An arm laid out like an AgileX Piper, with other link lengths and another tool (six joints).
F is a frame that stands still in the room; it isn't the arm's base.
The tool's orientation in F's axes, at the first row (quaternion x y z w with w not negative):
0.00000 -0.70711 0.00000 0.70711
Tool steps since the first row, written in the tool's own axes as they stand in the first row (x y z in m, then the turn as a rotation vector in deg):
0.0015 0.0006 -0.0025 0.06 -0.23 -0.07
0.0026 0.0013 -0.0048 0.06 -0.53 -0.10
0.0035 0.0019 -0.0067 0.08 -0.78 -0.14
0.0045 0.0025 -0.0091 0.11 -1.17 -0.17
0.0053 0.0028 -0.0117 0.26 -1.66 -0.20
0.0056 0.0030 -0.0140 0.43 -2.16 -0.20
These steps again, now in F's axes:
0.0025 0.0006 0.0015 0.07 -0.23 0.06
0.0048 0.0013 0.0026 0.10 -0.53 0.06
0.0067 0.0019 0.0035 0.14 -0.78 0.08
0.0091 0.0025 0.0045 0.17 -1.17 0.11
0.0117 0.0028 0.0053 0.20 -1.66 0.26
0.0140 0.0030 0.0056 0.20 -2.16 0.43

